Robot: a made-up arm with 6 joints. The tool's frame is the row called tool. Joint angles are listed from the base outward. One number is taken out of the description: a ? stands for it. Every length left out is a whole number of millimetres.
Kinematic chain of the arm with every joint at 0, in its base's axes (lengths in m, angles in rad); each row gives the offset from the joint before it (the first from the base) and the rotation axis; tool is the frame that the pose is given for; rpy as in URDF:
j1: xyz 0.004 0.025 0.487 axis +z
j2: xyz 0.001 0.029 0 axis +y
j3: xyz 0.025 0 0.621 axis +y
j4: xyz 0.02 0 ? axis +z
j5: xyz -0.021 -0.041 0 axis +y
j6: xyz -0.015 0 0.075 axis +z
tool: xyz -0.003 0.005 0 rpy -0.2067 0.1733 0.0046
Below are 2 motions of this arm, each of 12 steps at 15 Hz.
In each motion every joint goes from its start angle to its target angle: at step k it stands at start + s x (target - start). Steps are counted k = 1, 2, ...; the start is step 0. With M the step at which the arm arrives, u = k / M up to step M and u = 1 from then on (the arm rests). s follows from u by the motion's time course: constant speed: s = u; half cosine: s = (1 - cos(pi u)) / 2; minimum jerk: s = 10 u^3 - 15 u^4 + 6 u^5.
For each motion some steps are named. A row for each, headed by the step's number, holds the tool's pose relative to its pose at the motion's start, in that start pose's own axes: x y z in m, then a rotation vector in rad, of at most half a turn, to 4 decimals.
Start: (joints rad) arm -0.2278 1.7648 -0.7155 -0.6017 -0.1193 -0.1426
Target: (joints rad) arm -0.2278 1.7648 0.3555 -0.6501 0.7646 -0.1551
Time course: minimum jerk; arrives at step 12
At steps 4, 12:
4: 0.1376 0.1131 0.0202 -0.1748 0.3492 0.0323
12: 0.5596 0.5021 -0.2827 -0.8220 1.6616 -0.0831

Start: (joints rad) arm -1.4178 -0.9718 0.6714 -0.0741 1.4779 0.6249
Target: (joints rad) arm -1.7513 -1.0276 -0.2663 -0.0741 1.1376 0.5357
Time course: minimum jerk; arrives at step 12
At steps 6, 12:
6: 0.1613 0.1650 -0.3208 -0.2484 -0.5800 -0.2896
12: 0.5059 0.2582 -0.5447 -0.5136 -1.1153 -0.6528

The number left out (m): 0.673
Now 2 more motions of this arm.
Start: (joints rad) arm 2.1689 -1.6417 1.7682 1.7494 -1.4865 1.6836
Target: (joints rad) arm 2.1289 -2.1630 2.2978 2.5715 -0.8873 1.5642
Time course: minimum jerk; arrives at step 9
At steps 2, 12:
2: -0.0074 0.0226 -0.0015 0.0383 -0.0636 -0.0099
12: -0.1442 0.2790 -0.0460 0.4749 -0.8051 0.1054

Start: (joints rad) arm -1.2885 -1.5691 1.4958 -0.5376 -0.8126 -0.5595
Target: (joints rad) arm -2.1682 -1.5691 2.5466 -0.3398 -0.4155 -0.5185
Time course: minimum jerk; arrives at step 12
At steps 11, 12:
11: 0.0905 0.5386 -0.5443 -0.9952 1.1131 -0.4461
12: 0.0910 0.5382 -0.5484 -0.9971 1.1209 -0.4495

